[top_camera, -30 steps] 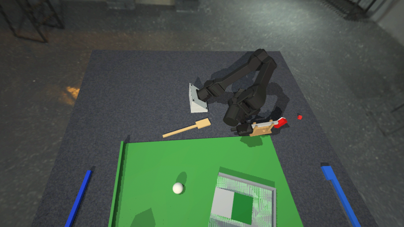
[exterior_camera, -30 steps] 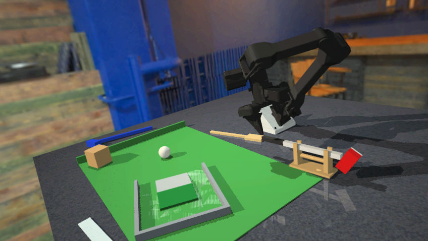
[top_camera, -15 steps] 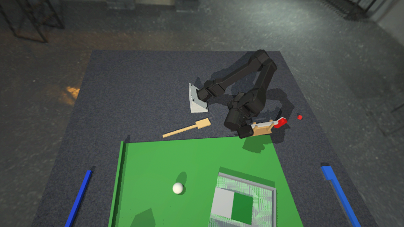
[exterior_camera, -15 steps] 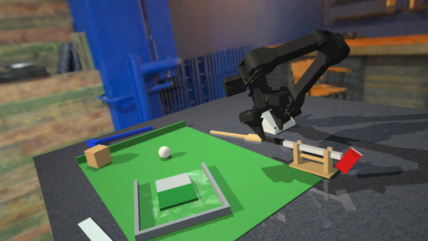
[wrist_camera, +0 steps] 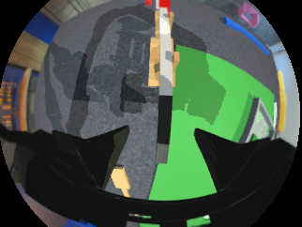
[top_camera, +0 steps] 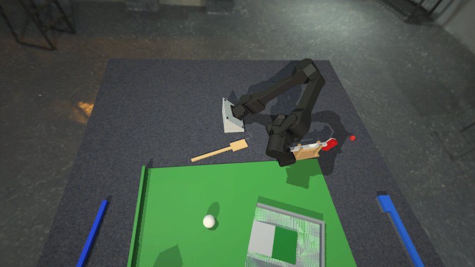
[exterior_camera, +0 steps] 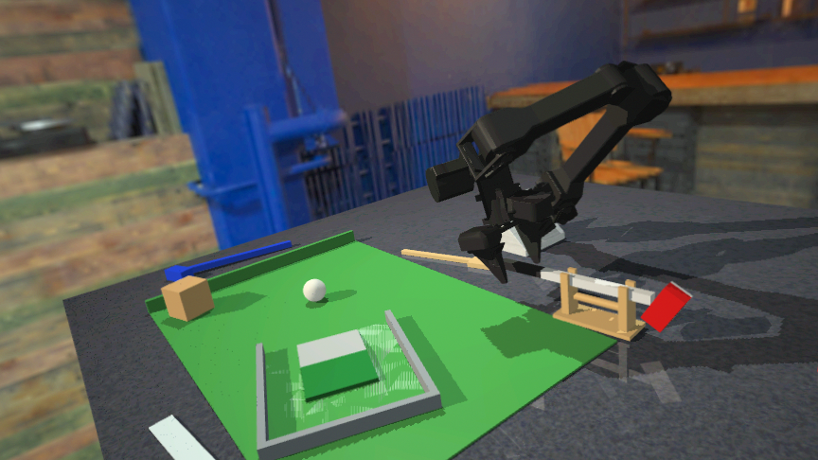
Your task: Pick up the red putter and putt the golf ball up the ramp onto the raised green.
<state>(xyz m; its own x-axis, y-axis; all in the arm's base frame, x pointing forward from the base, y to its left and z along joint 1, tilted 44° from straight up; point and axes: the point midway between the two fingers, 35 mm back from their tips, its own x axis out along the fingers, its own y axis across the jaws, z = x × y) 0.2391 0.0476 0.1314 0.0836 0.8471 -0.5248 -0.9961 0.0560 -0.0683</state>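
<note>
Now: the wooden paddle 21 cm to the right of my gripper tip, 8 cm behind it and 5 cm below it. From my gripper tip the other things lie so: grey frame (33 cm ahead, 6 cm to the right, 5 cm below); green mat (23 cm ahead, 21 cm to the right, 5 cm below); red putter (12 cm to the left, 1 cm above).
</note>
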